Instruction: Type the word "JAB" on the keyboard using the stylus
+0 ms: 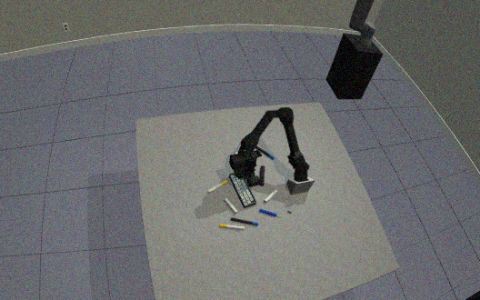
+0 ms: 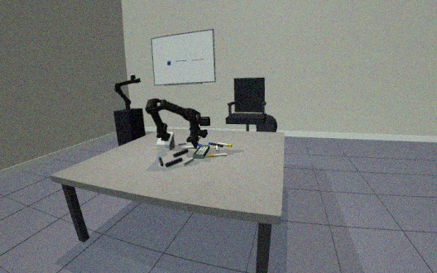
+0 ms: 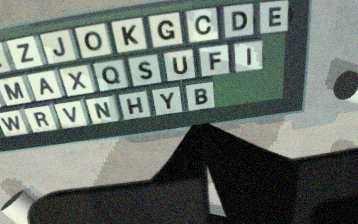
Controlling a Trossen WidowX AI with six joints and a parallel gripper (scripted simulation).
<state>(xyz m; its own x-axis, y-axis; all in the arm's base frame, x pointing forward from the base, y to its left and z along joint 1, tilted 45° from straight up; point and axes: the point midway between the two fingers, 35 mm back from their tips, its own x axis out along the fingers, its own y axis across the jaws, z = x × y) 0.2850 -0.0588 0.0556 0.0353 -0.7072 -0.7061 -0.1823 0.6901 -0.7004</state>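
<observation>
The blue stylus lies 220 mm to the left of my gripper tip, 110 mm behind it and 30 mm below it. The rest, counted from my gripper tip: grey stylus tip 230 mm to the left, 140 mm behind, 30 mm below; grey block 220 mm behind, 200 mm to the left, 40 mm below.
</observation>
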